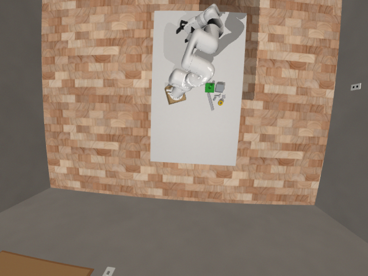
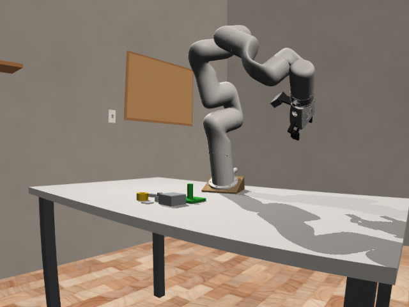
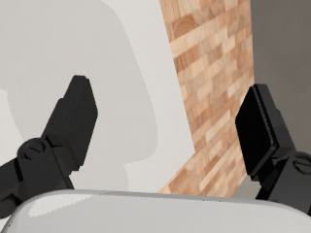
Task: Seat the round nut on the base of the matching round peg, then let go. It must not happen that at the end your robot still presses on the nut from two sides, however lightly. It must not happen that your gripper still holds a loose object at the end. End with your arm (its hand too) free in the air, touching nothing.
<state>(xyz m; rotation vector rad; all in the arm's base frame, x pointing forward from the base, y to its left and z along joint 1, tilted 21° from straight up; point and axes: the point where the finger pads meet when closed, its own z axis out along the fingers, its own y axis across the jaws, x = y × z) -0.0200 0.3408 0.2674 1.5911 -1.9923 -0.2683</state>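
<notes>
The grey square block lies 32 cm ahead of my hand, 32 cm to the right of it and 24 cm below it. Also, from my hand: thin grey handle: 25 cm ahead, 43 cm to the right, 25 cm below.
</notes>
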